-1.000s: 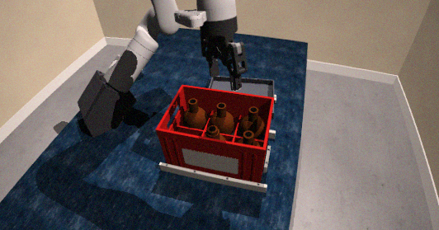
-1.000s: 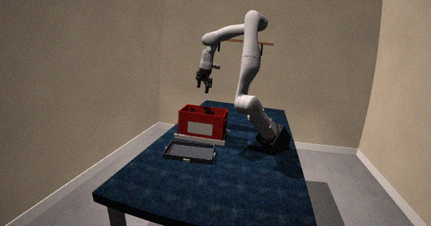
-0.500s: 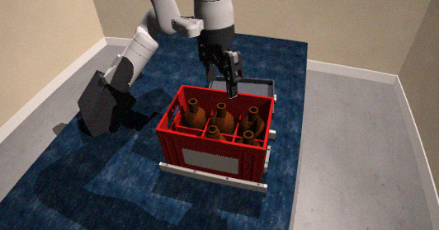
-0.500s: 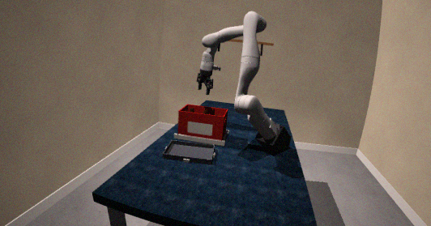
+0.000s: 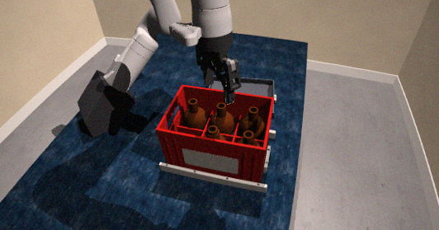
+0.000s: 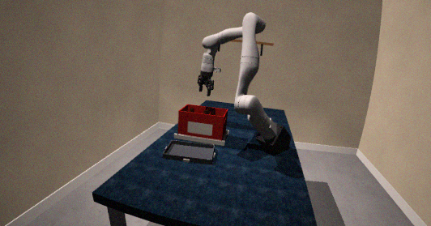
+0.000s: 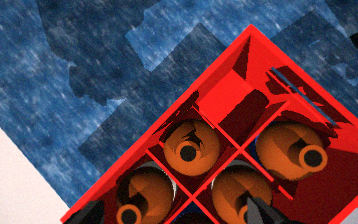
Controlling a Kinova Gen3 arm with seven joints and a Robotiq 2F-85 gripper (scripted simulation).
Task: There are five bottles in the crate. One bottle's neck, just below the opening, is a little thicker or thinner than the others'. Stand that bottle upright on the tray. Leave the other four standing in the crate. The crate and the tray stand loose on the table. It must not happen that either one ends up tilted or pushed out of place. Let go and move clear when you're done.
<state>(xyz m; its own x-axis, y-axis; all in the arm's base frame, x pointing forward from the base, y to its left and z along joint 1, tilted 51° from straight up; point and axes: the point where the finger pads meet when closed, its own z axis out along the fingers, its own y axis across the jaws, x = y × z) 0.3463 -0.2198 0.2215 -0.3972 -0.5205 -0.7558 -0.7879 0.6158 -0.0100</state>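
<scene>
Now: the crate 20 mm behind my hand, 20 mm to the left of it and 190 mm below it. Round my hand: grey tray (110 mm behind, 280 mm to the left, 260 mm below).
</scene>
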